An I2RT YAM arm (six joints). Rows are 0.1 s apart.
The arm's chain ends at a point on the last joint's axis. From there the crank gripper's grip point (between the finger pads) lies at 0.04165 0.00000 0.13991 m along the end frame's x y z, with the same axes.
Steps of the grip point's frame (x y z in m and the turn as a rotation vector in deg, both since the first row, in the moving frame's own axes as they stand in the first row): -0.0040 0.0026 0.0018 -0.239 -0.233 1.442; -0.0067 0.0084 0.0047 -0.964 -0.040 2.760; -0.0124 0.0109 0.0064 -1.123 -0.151 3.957; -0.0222 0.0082 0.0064 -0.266 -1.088 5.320; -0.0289 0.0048 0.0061 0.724 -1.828 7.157
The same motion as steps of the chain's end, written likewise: -0.0034 0.0010 0.0016 -0.239 -0.233 1.442; -0.0065 0.0040 0.0047 -0.964 -0.040 2.760; -0.0118 0.0053 0.0063 -1.123 -0.151 3.957; -0.0193 0.0038 0.0056 -0.266 -1.088 5.320; -0.0242 0.0017 0.0048 0.724 -1.828 7.157
